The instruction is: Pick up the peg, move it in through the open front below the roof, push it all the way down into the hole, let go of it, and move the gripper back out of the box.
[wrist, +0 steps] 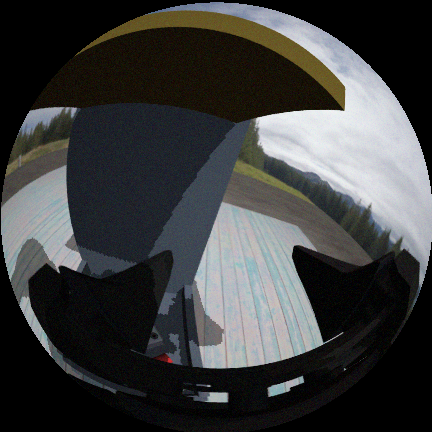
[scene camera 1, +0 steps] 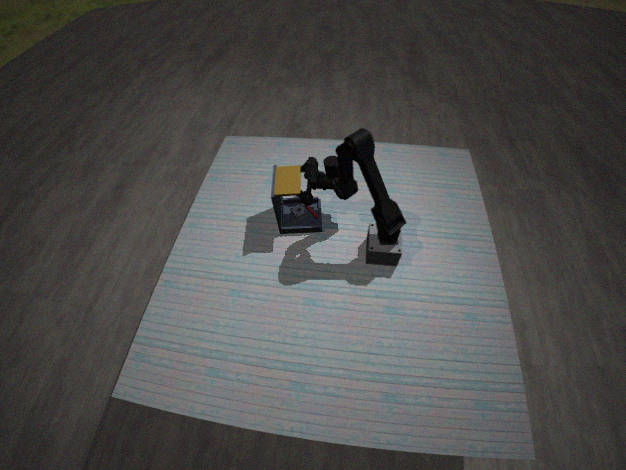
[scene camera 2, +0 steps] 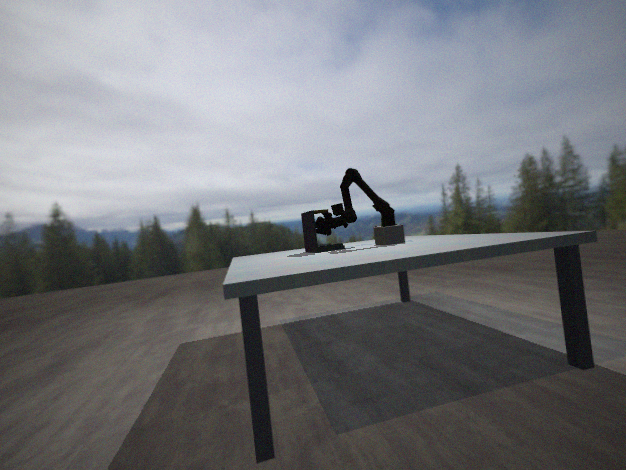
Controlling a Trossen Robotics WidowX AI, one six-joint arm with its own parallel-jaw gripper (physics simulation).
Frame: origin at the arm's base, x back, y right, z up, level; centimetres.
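Seen in the pictures: gripper, fingertip midpoint: (wrist: pixel 234 255); arm's base, origin of the base link: (scene camera 1: pixel 388 236) (scene camera 2: pixel 389 225).
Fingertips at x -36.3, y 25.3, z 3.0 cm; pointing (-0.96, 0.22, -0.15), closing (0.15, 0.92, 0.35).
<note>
Offsets run from my fingertips to a thing's middle. "*": to the spot under its first point. Level surfaces: height alone.
The red peg @(dx +8.2, dy -6.9, dz -11.4 cm) (scene camera 1: pixel 312 211) lies on the floor of the dark box @(dx +3.9, dy -8.7, dz -1.7 cm) (scene camera 1: pixel 289 222) (scene camera 2: pixel 308 233), beside the grey block with the hole @(dx +3.1, dy -7.7, dz -10.4 cm) (scene camera 1: pixel 297 209) (wrist: pixel 156 339). A bit of the peg (wrist: pixel 163 358) shows low in the wrist view, the rest hidden by the gripper. The yellow roof @(* dx +0.9, dy -9.9, dz +9.6 cm) (scene camera 1: pixel 287 181) (wrist: pixel 200 65) juts from the top of the back wall (wrist: pixel 145 175). My gripper (scene camera 1: pixel 305 182) (scene camera 2: pixel 320 225) (wrist: pixel 234 255) is open and empty, at the box's open front, above the peg and below roof height. Its left finger in the wrist view partly covers the block.
The box stands on a pale striped table top @(dz -12.9 cm) (scene camera 1: pixel 313 344) (scene camera 2: pixel 429 247). The arm's grey base block (scene camera 1: pixel 383 252) (scene camera 2: pixel 388 234) stands to the right of the box in both scene views. The box's low side rim @(* dx +1.2, dy -1.7, dz -9.6 cm) (wrist: pixel 186 320) runs between the fingers in the wrist view.
</note>
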